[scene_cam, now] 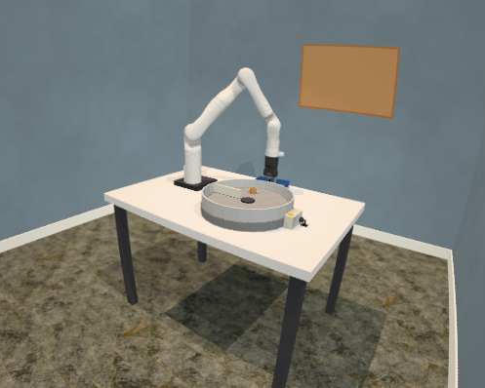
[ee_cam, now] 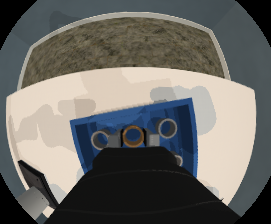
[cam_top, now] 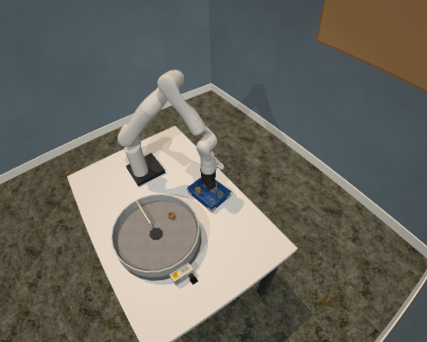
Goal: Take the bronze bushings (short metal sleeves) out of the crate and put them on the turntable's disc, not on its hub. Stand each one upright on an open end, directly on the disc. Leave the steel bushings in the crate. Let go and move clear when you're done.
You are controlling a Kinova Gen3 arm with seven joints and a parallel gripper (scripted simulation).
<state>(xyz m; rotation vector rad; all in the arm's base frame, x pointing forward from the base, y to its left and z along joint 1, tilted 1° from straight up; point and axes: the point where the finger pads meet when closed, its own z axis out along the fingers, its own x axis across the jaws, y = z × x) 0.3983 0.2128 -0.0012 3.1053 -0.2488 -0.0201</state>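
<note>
Right now my hand is 30 mm to the left of the blue crate and 10 mm above it. Round my hand: grey turntable disc (400 mm to the right, 20 mm ahead, 20 mm above).
</note>
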